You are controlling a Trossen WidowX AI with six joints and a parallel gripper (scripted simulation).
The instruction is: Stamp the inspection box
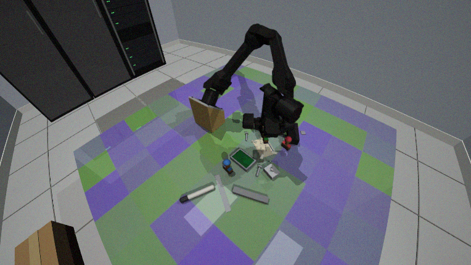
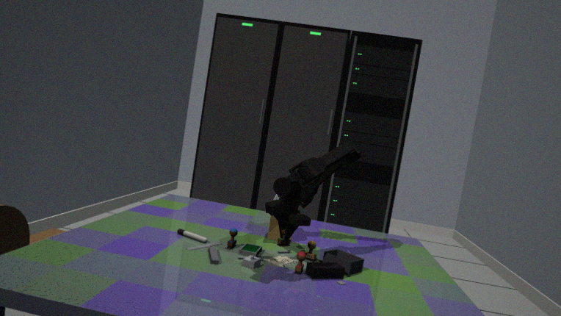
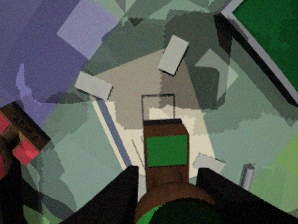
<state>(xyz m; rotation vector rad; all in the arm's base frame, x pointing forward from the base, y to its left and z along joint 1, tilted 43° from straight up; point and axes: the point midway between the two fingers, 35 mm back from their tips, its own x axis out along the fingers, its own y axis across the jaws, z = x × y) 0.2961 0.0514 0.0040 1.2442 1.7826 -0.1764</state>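
Now: gripper tip 8 cm above the pale card. The rest, counted from my gripper tip: yellow-knobbed stamp (7 cm behind, 9 cm to the left, 5 cm below); then red-knobbed stamp (7 cm ahead, 7 cm to the left, 5 cm below); then green-knobbed stamp (right at my gripper tip).
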